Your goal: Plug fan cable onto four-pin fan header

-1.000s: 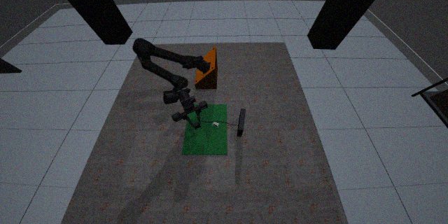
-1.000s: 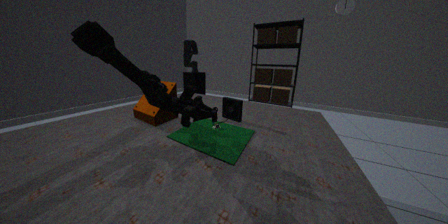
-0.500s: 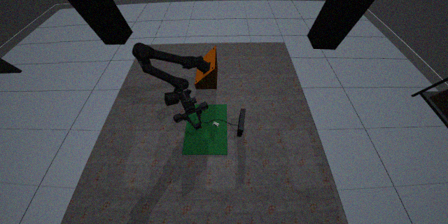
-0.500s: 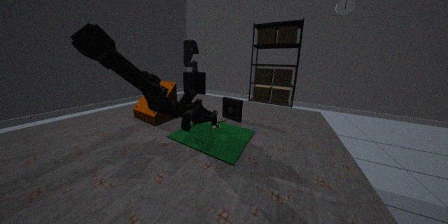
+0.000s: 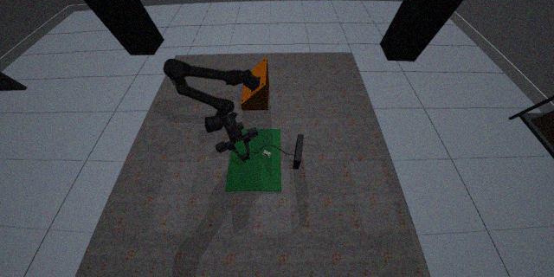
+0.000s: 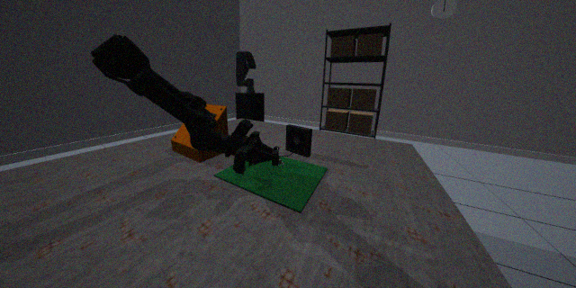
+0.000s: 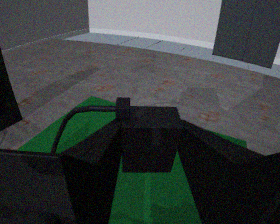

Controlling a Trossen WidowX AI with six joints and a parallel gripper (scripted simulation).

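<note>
The green board is 30 mm behind my gripper tip, 30 mm to the left of it and 100 mm below it. The rest, counted from my gripper tip: white four-pin header (50 mm behind, 80 mm to the left, 80 mm below); black plug (10 mm below); black fan (40 mm behind, 220 mm to the left, 20 mm below).
</note>
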